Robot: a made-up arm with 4 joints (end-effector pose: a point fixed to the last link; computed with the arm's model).
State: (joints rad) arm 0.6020 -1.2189 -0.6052 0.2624
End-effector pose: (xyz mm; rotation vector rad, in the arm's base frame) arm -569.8 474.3 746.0 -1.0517 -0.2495 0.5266
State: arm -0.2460 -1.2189 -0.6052 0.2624
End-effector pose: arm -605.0 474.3 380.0 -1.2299 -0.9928 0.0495
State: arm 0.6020 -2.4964 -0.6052 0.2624
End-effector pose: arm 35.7 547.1 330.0 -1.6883 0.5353 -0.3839
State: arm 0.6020 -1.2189 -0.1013 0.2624
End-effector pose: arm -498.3 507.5 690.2 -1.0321 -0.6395 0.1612
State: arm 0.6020 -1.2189 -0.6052 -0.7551
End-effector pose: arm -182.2 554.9 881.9 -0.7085 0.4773 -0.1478
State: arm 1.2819 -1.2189 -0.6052 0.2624
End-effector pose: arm -344.0 474.3 940.5 -0.8183 0.3504 0.8496
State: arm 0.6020 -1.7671 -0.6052 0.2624
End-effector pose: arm -322.7 624.1 576.2 -1.3623 0.0766 0.1570
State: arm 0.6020 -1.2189 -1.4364 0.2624
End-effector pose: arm -601.7 433.9 893.8 -0.9806 0.4297 1.0877
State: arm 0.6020 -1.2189 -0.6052 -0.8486
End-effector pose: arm -144.5 542.1 886.9 -0.6700 0.5408 -0.2094
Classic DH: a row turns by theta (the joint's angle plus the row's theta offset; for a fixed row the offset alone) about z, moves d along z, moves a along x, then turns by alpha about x. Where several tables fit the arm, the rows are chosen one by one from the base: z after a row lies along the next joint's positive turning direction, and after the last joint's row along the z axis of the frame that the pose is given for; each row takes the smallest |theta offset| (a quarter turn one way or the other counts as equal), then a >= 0, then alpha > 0; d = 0 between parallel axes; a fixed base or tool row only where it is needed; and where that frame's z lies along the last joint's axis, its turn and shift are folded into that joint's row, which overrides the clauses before.
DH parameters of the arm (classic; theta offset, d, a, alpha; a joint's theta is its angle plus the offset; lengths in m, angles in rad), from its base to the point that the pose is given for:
base (fixed): 0 0.524 -0.182 -1.5708
joint 1: 0 0.016 -0.029 1.5708
joint 2: -1.5708 0.148 0.174 -1.5708
joint 3: 1.5214 -0.1864 -0.0198 1.474
joint 4: -0.1739 -0.2116 0.1678 1.3024
tool (fixed): -2.6666 0.4102 0 0

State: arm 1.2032 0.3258 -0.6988 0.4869
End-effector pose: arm -420.7 -434.5 887.6 0.4910 -0.7873 1.3188
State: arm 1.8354 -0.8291 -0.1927 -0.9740
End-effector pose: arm 339.6 372.2 792.3 -0.2618 1.4917 0.0706
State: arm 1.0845 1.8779 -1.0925 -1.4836
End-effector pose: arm -45.4 -373.7 789.2 0.3006 -0.0438 2.2849
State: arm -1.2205 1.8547 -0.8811 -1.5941
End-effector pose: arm -557.8 -321.6 474.2 -2.0597 -0.8822 1.4125
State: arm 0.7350 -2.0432 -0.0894 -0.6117
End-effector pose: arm 153.4 582.9 649.9 -1.1008 0.1978 -0.8942
